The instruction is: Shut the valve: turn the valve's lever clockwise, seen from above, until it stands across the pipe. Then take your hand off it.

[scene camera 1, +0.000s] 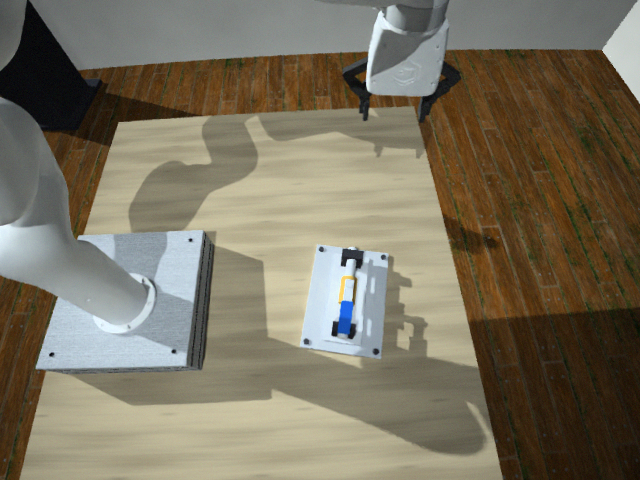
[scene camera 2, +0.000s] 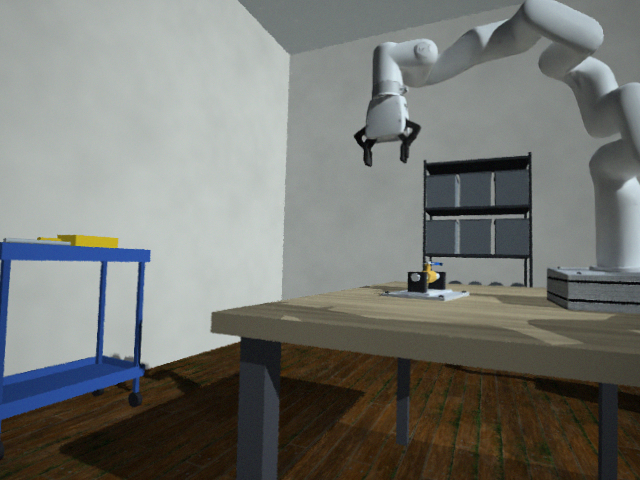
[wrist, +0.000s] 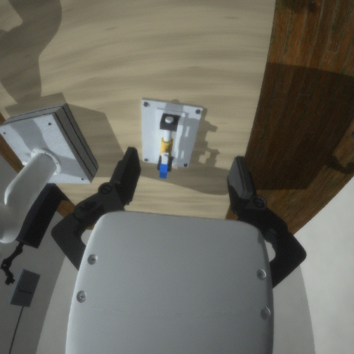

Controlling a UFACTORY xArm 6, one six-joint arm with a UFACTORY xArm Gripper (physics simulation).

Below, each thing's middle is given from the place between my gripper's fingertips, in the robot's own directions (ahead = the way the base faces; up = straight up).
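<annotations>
Relative to the white base plate (scene camera 1: 373, 320), my gripper is 33 cm above, 21 cm to the left and 6 cm past.
</annotations>
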